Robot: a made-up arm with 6 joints. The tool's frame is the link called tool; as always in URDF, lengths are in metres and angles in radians.
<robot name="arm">
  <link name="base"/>
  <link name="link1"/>
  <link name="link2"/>
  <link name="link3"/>
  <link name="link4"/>
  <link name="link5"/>
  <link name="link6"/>
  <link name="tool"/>
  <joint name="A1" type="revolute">
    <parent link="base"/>
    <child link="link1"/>
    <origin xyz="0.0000 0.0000 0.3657"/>
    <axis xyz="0 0 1"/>
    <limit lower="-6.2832" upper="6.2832"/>
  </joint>
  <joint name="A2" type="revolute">
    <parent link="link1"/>
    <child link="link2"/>
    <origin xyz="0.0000 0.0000 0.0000" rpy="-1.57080 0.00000 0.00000"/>
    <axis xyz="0 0 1"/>
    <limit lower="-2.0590" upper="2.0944"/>
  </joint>
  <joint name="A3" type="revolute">
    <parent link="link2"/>
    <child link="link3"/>
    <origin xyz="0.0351 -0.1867 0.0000"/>
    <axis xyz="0 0 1"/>
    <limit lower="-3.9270" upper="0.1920"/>
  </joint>
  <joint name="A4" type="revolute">
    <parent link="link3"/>
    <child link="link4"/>
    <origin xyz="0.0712 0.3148 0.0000" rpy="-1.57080 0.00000 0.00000"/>
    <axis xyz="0 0 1"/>
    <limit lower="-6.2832" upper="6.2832"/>
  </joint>
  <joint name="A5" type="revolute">
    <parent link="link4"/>
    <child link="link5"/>
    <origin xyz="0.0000 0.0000 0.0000" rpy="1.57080 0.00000 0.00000"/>
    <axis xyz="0 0 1"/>
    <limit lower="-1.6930" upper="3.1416"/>
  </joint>
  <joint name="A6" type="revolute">
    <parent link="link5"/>
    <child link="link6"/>
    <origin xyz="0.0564 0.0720 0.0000" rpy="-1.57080 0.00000 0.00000"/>
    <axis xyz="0 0 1"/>
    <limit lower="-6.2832" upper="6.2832"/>
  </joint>
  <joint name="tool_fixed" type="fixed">
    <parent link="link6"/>
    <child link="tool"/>
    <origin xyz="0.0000 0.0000 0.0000"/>
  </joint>
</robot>
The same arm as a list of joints. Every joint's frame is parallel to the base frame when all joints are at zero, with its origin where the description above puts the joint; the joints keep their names.
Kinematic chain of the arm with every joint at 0, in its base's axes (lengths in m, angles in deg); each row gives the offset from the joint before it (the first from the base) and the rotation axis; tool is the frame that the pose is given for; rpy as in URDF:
A1: xyz 0 0 0.3657 axis +z
A2: xyz 0 0 0 axis +y
A3: xyz 0.0351 0 0.1867 axis +y
A4: xyz 0.0712 0 -0.3148 axis -z
A5: xyz 0 0 0 axis +y
A6: xyz 0.0564 0 -0.072 axis -z
tool: xyz 0 0 0 rpy 180 0 0
Joint limits (deg, base to tool): -360..360 -117.97..120 -225..11 -360..360 -97..180 -360..360

